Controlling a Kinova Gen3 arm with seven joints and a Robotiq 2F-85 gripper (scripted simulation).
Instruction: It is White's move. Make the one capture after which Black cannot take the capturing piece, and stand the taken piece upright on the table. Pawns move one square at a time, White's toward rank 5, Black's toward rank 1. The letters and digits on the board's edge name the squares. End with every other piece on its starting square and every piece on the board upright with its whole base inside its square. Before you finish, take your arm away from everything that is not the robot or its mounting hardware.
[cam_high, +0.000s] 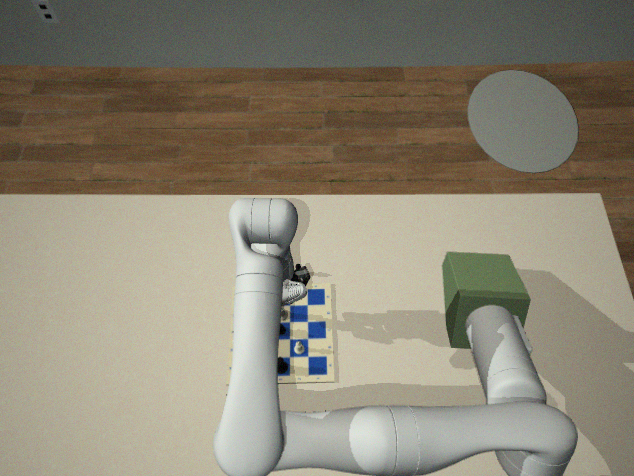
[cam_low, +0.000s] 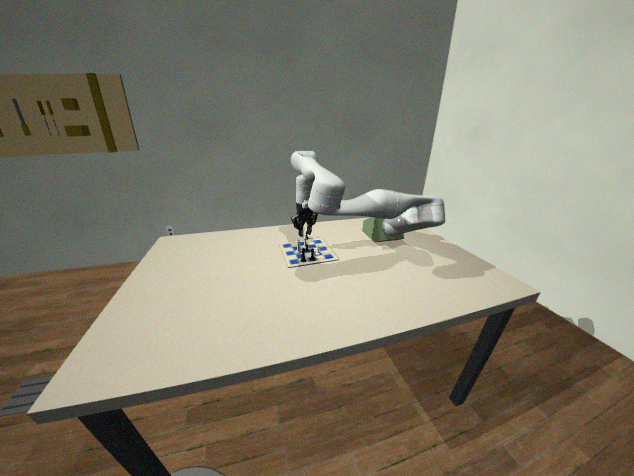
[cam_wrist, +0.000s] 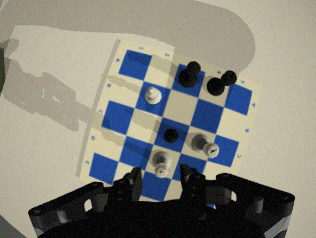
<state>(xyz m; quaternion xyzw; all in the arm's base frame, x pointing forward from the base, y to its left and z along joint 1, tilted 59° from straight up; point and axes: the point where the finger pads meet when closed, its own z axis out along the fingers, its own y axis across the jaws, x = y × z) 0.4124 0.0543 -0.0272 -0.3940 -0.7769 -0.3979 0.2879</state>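
My hand is 80 mm above the blue-and-cream chessboard and 40 mm to the right of it. From my hand the other things lie so: white piece (70 mm to the left, 60 mm below, 50 mm behind).
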